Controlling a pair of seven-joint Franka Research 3 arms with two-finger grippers.
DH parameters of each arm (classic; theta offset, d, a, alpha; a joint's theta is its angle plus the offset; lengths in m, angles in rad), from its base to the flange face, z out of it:
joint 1: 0 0.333 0 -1.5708
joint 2: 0 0 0 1.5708
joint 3: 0 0.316 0.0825 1.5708
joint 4: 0 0 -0.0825 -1.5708
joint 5: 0 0.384 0 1.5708
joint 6: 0 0 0.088 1.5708
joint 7: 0 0.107 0 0
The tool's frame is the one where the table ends.
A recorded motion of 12 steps. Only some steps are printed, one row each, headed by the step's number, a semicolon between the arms.
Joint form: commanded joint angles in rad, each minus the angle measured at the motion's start. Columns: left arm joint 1, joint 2, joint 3, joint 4, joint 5, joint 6, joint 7; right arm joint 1, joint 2, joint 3, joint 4, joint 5, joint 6, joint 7.
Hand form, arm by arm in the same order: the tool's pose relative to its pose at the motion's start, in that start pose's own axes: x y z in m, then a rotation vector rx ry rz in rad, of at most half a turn. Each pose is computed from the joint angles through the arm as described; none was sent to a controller.
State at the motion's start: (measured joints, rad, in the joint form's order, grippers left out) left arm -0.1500 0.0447 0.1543 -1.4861 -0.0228 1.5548 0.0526; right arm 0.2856 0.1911 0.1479 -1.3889 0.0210 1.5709 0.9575
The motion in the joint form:
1: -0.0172 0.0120 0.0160 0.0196 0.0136 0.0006 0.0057; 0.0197 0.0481 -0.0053 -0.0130 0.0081 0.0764 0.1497
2: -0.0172 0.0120 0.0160 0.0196 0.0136 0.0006 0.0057; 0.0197 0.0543 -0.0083 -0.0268 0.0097 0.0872 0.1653
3: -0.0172 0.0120 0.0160 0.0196 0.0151 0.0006 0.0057; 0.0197 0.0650 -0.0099 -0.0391 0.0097 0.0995 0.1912
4: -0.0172 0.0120 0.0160 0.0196 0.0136 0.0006 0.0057; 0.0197 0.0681 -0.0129 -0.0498 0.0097 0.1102 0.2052
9: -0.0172 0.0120 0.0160 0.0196 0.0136 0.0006 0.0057; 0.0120 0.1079 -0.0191 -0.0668 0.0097 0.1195 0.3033
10: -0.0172 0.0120 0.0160 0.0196 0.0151 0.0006 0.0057; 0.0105 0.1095 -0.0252 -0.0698 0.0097 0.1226 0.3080
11: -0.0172 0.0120 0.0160 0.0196 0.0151 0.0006 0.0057; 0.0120 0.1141 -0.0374 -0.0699 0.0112 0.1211 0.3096
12: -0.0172 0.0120 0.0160 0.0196 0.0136 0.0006 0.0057; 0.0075 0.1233 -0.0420 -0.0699 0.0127 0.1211 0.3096
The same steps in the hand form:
1: 0.0038 0.0000 -0.0025 0.0167 0.0076 0.0070; 0.0058 -0.0203 0.0294 0.0198 -0.0042 0.1385
2: 0.0038 0.0000 -0.0025 0.0167 0.0076 0.0070; 0.0086 -0.0207 0.0389 0.0128 -0.0103 0.1579
3: 0.0038 -0.0002 -0.0025 0.0182 0.0075 0.0070; 0.0116 -0.0222 0.0504 0.0040 -0.0166 0.1863
4: 0.0038 0.0000 -0.0025 0.0167 0.0076 0.0070; 0.0139 -0.0220 0.0565 0.0010 -0.0177 0.2037
9: 0.0038 0.0000 -0.0025 0.0167 0.0076 0.0070; 0.0269 -0.0219 0.0887 -0.0400 -0.0419 0.3180
10: 0.0038 -0.0002 -0.0025 0.0182 0.0075 0.0070; 0.0308 -0.0195 0.0908 -0.0419 -0.0412 0.3303
11: 0.0038 -0.0002 -0.0025 0.0182 0.0075 0.0070; 0.0360 -0.0165 0.0939 -0.0479 -0.0427 0.3426
12: 0.0038 0.0000 -0.0025 0.0167 0.0076 0.0070; 0.0417 -0.0143 0.0996 -0.0551 -0.0480 0.3522

